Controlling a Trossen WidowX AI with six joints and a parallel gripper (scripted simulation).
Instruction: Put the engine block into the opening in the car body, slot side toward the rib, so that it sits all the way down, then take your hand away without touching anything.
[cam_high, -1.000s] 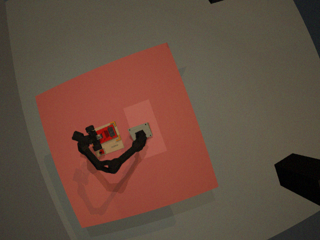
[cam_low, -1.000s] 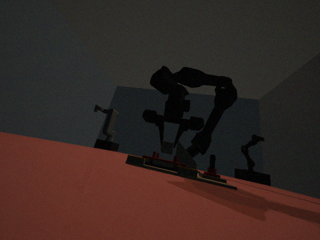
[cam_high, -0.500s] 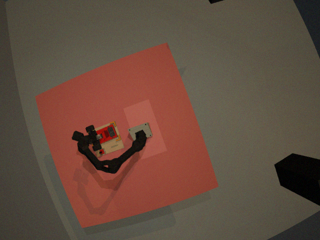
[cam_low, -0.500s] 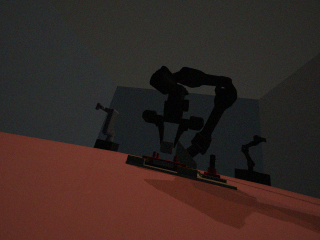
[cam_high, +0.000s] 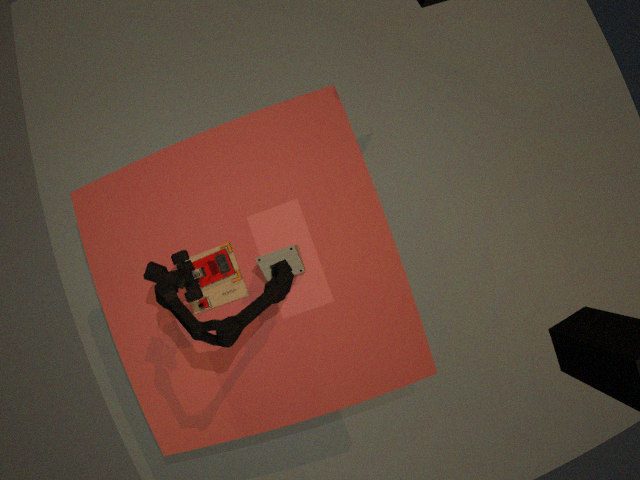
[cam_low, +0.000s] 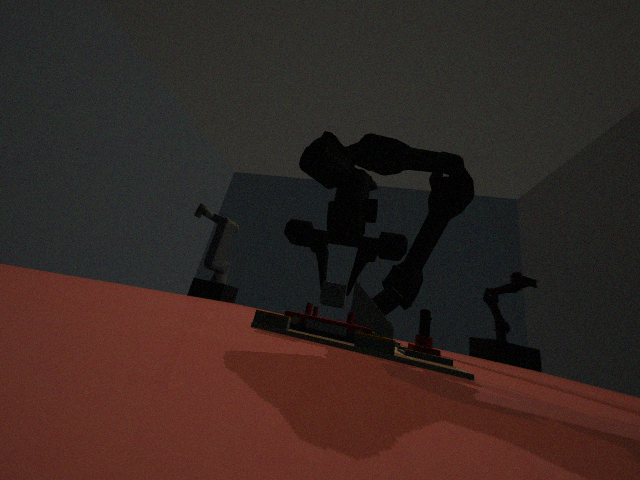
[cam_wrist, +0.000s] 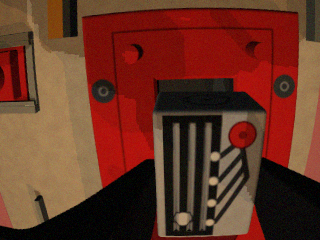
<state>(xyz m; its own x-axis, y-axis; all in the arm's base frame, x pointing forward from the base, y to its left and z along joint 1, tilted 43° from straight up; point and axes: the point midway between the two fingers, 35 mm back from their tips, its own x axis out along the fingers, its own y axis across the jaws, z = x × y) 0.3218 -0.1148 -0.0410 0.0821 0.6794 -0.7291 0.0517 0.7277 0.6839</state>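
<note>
Right now my gripper tip is 1 cm above the engine block.
</note>
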